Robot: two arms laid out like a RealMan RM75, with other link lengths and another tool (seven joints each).
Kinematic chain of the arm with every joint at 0, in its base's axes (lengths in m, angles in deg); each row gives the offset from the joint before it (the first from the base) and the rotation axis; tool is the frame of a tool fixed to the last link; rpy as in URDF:
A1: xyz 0 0 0.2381 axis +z
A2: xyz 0 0 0 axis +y
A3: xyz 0 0 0.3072 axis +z
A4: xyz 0 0 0 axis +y
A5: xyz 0 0 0.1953 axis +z
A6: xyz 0 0 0 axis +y
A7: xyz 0 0 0.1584 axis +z
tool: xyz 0.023 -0.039 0.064 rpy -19 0 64.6
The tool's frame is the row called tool.
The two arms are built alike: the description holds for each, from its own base.
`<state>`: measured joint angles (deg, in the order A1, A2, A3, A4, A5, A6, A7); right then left.
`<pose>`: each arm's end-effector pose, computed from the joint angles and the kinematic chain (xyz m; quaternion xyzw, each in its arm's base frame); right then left.
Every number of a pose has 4 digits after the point. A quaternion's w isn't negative.
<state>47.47 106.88 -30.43 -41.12 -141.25 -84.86 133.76 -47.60 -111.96 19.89 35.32 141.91 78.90 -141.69</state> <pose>0.3180 0.4789 0.0103 -0.4292 0.8380 0.3352 0.0340 -0.3068 0.5082 -0.0207 -0.9818 -0.1341 -0.1073 0.0807</pose>
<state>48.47 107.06 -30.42 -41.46 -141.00 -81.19 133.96 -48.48 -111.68 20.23 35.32 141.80 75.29 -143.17</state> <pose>0.3125 0.4965 0.0168 -0.4347 0.8244 0.3587 0.0524 -0.3075 0.5221 -0.0110 -0.9786 -0.1424 -0.1005 0.1090</pose>
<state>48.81 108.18 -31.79 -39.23 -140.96 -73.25 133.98 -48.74 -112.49 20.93 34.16 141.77 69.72 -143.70</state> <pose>0.3201 0.5116 0.0096 -0.4277 0.8154 0.3809 0.0845 -0.3148 0.5306 -0.0141 -0.9741 -0.1562 -0.0905 0.1362</pose>
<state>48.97 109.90 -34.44 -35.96 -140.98 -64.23 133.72 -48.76 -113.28 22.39 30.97 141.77 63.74 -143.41</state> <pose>0.3313 0.5210 -0.0073 -0.4228 0.8086 0.3915 0.1189 -0.3259 0.5320 -0.0278 -0.9710 -0.1713 -0.0754 0.1490</pose>
